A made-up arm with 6 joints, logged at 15 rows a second.
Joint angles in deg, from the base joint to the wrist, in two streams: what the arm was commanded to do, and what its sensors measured. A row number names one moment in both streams.
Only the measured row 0 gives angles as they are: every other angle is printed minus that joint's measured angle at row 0.
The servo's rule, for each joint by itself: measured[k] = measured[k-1] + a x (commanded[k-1-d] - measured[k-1]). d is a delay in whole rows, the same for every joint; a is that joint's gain. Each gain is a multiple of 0.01, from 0.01 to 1. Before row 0 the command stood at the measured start. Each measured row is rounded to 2 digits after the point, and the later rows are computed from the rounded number. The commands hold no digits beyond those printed.
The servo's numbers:
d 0
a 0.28 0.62 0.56 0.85 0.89 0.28
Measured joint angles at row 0:
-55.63, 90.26, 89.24, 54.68, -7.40, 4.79
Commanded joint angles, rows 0 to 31:
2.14, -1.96, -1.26, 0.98, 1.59, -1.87
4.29, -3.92, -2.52, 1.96, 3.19, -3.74
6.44, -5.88, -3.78, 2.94, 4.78, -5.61
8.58, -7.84, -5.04, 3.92, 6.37, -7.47
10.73, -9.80, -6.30, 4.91, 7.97, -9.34
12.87, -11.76, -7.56, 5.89, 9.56, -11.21
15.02, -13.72, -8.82, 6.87, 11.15, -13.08
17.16, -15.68, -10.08, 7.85, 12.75, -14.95
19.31, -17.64, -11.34, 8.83, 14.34, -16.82
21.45, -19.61, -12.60, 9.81, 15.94, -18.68
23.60, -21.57, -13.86, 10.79, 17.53, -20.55
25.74, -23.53, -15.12, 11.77, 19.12, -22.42
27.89, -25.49, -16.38, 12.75, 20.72, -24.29
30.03, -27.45, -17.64, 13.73, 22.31, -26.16
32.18, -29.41, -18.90, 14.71, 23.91, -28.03
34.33, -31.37, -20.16, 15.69, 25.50, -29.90
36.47, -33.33, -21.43, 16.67, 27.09, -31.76
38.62, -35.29, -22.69, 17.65, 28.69, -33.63
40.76, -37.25, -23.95, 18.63, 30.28, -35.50
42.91, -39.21, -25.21, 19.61, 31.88, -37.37
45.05, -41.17, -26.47, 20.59, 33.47, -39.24
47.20, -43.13, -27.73, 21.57, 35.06, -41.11
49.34, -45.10, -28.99, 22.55, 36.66, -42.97
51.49, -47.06, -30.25, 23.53, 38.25, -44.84
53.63, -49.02, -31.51, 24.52, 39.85, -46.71
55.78, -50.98, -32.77, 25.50, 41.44, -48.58
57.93, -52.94, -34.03, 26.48, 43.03, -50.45
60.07, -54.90, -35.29, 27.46, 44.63, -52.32
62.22, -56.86, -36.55, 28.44, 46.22, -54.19
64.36, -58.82, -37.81, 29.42, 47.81, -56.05
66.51, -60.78, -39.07, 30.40, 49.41, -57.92
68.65, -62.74, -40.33, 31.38, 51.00, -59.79
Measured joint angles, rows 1 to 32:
0.60, -1.22, -0.71, 0.83, 1.42, -0.52
1.63, -2.89, -1.72, 1.79, 3.00, -1.42
2.98, -4.74, -2.87, 2.77, 4.58, -2.59
4.55, -6.66, -4.09, 3.75, 6.17, -3.96
6.28, -8.61, -5.33, 4.74, 7.77, -5.47
8.13, -10.56, -6.58, 5.72, 9.36, -7.08
10.06, -12.52, -7.83, 6.70, 10.95, -8.76
12.05, -14.48, -9.09, 7.68, 12.55, -10.49
14.08, -16.44, -10.35, 8.66, 14.14, -12.26
16.14, -18.41, -11.61, 9.64, 15.74, -14.06
18.23, -20.37, -12.87, 10.62, 17.33, -15.88
20.33, -22.33, -14.13, 11.60, 18.92, -17.71
22.45, -24.29, -15.39, 12.58, 20.52, -19.55
24.57, -26.25, -16.65, 13.56, 22.11, -21.40
26.70, -28.21, -17.91, 14.54, 23.71, -23.26
28.84, -30.17, -19.17, 15.52, 25.30, -25.12
30.98, -32.13, -20.44, 16.50, 26.89, -26.98
33.12, -34.09, -21.70, 17.48, 28.49, -28.84
35.26, -36.05, -22.96, 18.46, 30.08, -30.70
37.40, -38.01, -24.22, 19.44, 31.68, -32.57
39.54, -39.97, -25.48, 20.42, 33.27, -34.44
41.68, -41.93, -26.74, 21.40, 34.86, -36.31
43.82, -43.90, -28.00, 22.38, 36.46, -38.17
45.97, -45.86, -29.26, 23.36, 38.05, -40.04
48.11, -47.82, -30.52, 24.35, 39.65, -41.91
50.26, -49.78, -31.78, 25.33, 41.24, -43.78
52.41, -51.74, -33.04, 26.31, 42.83, -45.65
54.55, -53.70, -34.30, 27.29, 44.43, -47.52
56.70, -55.66, -35.56, 28.27, 46.02, -49.39
58.84, -57.62, -36.82, 29.25, 47.61, -51.25
60.99, -59.58, -38.08, 30.23, 49.21, -53.12
63.13, -61.54, -39.34, 31.21, 50.80, -54.99

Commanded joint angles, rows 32 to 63:
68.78, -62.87, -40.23, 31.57, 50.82, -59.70
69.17, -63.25, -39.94, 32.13, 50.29, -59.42
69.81, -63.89, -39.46, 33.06, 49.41, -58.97
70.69, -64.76, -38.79, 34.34, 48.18, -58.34
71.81, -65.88, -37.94, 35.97, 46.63, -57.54
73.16, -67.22, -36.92, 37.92, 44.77, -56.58
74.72, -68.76, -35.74, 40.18, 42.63, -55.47
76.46, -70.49, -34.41, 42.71, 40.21, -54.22
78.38, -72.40, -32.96, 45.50, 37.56, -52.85
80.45, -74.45, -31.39, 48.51, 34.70, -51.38
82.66, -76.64, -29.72, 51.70, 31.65, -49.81
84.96, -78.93, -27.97, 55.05, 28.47, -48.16
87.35, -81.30, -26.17, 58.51, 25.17, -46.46
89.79, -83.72, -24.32, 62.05, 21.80, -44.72
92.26, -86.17, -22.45, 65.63, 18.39, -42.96
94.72, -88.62, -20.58, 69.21, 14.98, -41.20
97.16, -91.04, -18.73, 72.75, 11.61, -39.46
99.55, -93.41, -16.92, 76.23, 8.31, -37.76
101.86, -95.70, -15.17, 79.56, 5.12, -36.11
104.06, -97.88, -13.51, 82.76, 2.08, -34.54
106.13, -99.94, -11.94, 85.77, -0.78, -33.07
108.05, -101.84, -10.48, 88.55, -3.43, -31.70
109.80, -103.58, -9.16, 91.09, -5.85, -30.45
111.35, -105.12, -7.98, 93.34, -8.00, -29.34
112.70, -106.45, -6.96, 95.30, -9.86, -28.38
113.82, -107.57, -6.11, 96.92, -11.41, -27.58
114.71, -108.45, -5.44, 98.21, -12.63, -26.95
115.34, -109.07, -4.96, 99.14, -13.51, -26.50
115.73, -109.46, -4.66, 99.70, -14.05, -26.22
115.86, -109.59, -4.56, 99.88, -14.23, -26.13
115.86, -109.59, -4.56, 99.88, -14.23, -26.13
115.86, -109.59, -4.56, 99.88, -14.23, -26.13
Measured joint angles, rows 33 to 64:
64.71, -62.36, -39.84, 31.52, 50.82, -56.31
65.96, -62.91, -39.90, 32.04, 50.35, -57.18
67.04, -63.52, -39.65, 32.91, 49.51, -57.68
68.06, -64.29, -39.17, 34.13, 48.33, -57.86
69.11, -65.28, -38.48, 35.69, 46.82, -57.77
70.24, -66.48, -37.61, 37.59, 45.00, -57.44
71.49, -67.89, -36.56, 39.79, 42.89, -56.89
72.88, -69.50, -35.36, 42.27, 40.50, -56.14
74.42, -71.30, -34.02, 45.02, 37.88, -55.22
76.11, -73.25, -32.55, 47.99, 35.05, -54.14
77.94, -75.35, -30.97, 51.14, 32.02, -52.93
79.91, -77.57, -29.29, 54.46, 28.86, -51.59
81.99, -79.88, -27.54, 57.90, 25.58, -50.15
84.17, -82.26, -25.74, 61.43, 22.22, -48.63
86.44, -84.68, -23.90, 65.00, 18.81, -47.04
88.76, -87.12, -22.04, 68.58, 15.40, -45.40
91.11, -89.55, -20.19, 72.12, 12.03, -43.74
93.47, -91.94, -18.36, 75.61, 8.72, -42.07
95.82, -94.27, -16.57, 78.97, 5.52, -40.40
98.13, -96.51, -14.86, 82.19, 2.46, -38.76
100.37, -98.64, -13.22, 85.23, -0.42, -37.17
102.52, -100.62, -11.69, 88.05, -3.10, -35.64
104.56, -102.46, -10.27, 90.63, -5.55, -34.19
106.46, -104.11, -8.99, 92.93, -7.73, -32.83
108.21, -105.56, -7.85, 94.94, -9.63, -31.58
109.78, -106.81, -6.88, 96.62, -11.21, -30.46
111.16, -107.83, -6.07, 97.97, -12.47, -29.48
112.33, -108.60, -5.45, 98.96, -13.40, -28.65
113.28, -109.13, -5.01, 99.59, -13.98, -27.97
114.00, -109.42, -4.76, 99.84, -14.20, -27.45
114.52, -109.53, -4.65, 99.87, -14.23, -27.08
114.90, -109.57, -4.60, 99.88, -14.23, -26.81

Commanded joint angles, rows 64 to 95:
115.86, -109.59, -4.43, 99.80, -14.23, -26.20
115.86, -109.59, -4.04, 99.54, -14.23, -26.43
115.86, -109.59, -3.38, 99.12, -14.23, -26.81
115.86, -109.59, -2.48, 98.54, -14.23, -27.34
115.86, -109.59, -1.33, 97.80, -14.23, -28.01
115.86, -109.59, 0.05, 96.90, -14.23, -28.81
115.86, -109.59, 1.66, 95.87, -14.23, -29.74
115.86, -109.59, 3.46, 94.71, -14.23, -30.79
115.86, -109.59, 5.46, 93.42, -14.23, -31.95
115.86, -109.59, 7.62, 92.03, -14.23, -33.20
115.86, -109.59, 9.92, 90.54, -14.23, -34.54
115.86, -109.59, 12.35, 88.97, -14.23, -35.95
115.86, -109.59, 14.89, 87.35, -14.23, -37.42
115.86, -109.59, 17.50, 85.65, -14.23, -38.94
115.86, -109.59, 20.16, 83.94, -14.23, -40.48
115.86, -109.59, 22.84, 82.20, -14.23, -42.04
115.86, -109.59, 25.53, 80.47, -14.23, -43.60
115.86, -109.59, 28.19, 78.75, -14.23, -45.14
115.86, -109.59, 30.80, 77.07, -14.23, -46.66
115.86, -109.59, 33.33, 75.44, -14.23, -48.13
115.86, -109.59, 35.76, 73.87, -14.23, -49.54
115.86, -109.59, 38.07, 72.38, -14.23, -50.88
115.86, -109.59, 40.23, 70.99, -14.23, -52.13
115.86, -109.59, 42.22, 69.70, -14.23, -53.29
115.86, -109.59, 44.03, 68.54, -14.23, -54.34
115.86, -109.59, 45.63, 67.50, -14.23, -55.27
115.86, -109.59, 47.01, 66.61, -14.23, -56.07
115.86, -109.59, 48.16, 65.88, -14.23, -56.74
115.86, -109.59, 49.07, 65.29, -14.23, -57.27
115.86, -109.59, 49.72, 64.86, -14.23, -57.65
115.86, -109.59, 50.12, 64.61, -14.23, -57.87
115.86, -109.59, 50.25, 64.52, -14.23, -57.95
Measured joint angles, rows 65 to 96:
115.17, -109.58, -4.50, 99.81, -14.23, -26.64
115.36, -109.59, -4.24, 99.58, -14.23, -26.58
115.50, -109.59, -3.76, 99.19, -14.23, -26.64
115.60, -109.59, -3.04, 98.64, -14.23, -26.84
115.67, -109.59, -2.08, 97.93, -14.23, -27.17
115.72, -109.59, -0.89, 97.05, -14.23, -27.63
115.76, -109.59, 0.54, 96.05, -14.23, -28.22
115.79, -109.59, 2.18, 94.91, -14.23, -28.94
115.81, -109.59, 4.02, 93.64, -14.23, -29.78
115.82, -109.59, 6.04, 92.27, -14.23, -30.74
115.83, -109.59, 8.21, 90.80, -14.23, -31.80
115.84, -109.59, 10.53, 89.24, -14.23, -32.96
115.85, -109.59, 12.97, 87.63, -14.23, -34.21
115.85, -109.59, 15.51, 85.95, -14.23, -35.53
115.85, -109.59, 18.11, 84.24, -14.23, -36.92
115.85, -109.59, 20.76, 82.51, -14.23, -38.35
115.85, -109.59, 23.43, 80.78, -14.23, -39.82
115.85, -109.59, 26.10, 79.05, -14.23, -41.31
115.85, -109.59, 28.73, 77.37, -14.23, -42.81
115.85, -109.59, 31.31, 75.73, -14.23, -44.30
115.85, -109.59, 33.80, 74.15, -14.23, -45.77
115.85, -109.59, 36.19, 72.65, -14.23, -47.20
115.85, -109.59, 38.45, 71.24, -14.23, -48.58
115.85, -109.59, 40.56, 69.93, -14.23, -49.90
115.85, -109.59, 42.50, 68.75, -14.23, -51.14
115.85, -109.59, 44.25, 67.69, -14.23, -52.30
115.85, -109.59, 45.80, 66.77, -14.23, -53.36
115.85, -109.59, 47.12, 66.01, -14.23, -54.31
115.85, -109.59, 48.21, 65.40, -14.23, -55.14
115.85, -109.59, 49.06, 64.94, -14.23, -55.84
115.85, -109.59, 49.65, 64.66, -14.23, -56.41
115.85, -109.59, 49.99, 64.54, -14.23, -56.84

